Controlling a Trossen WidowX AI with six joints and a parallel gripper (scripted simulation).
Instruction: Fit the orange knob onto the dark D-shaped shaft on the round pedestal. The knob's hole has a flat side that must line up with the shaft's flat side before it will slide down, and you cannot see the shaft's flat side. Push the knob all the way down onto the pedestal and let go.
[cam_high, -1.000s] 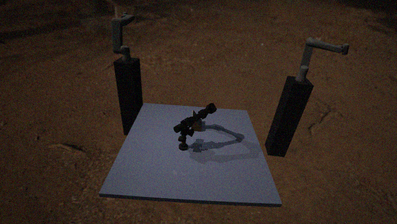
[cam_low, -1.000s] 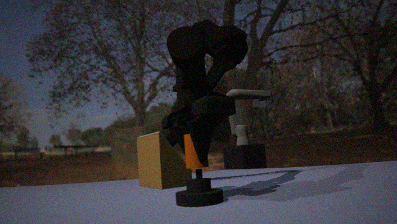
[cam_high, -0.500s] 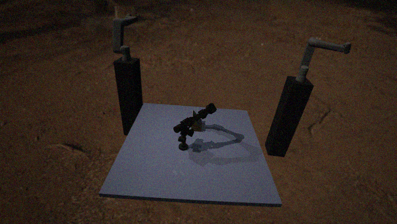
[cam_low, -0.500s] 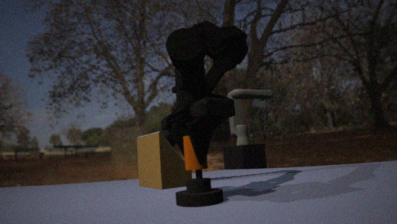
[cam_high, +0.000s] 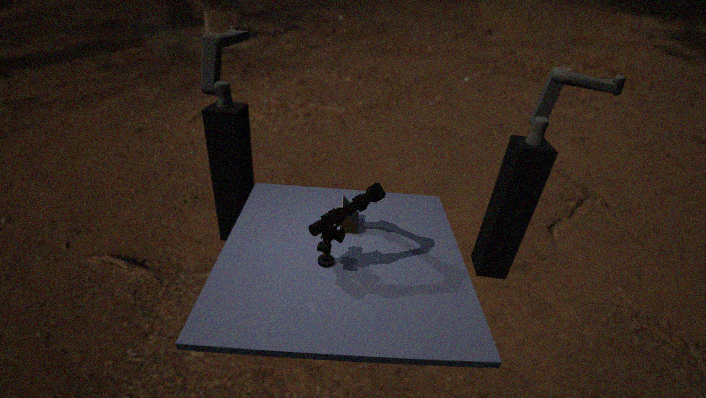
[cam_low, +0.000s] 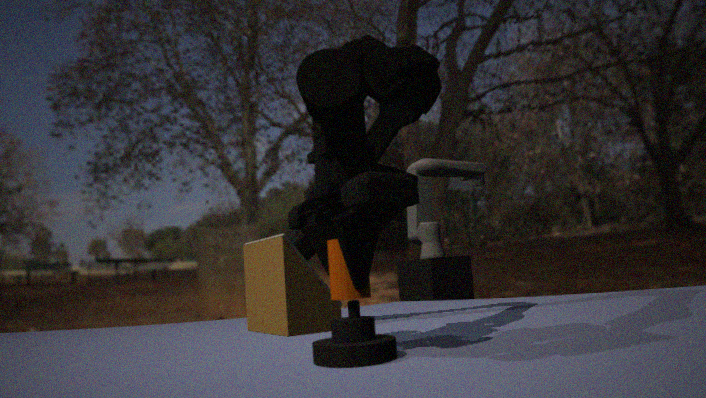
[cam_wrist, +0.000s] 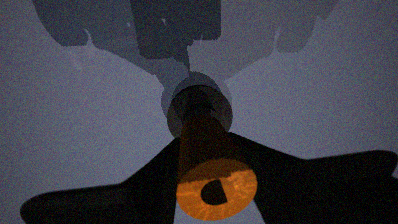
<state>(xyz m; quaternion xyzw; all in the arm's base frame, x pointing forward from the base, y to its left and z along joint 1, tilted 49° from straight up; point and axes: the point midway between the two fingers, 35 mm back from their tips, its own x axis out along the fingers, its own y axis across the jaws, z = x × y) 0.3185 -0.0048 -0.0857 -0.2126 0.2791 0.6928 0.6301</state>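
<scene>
The orange knob is 2 cm above my gripper tip. Also, from my gripper tip: pedestal (4 cm below).
</scene>
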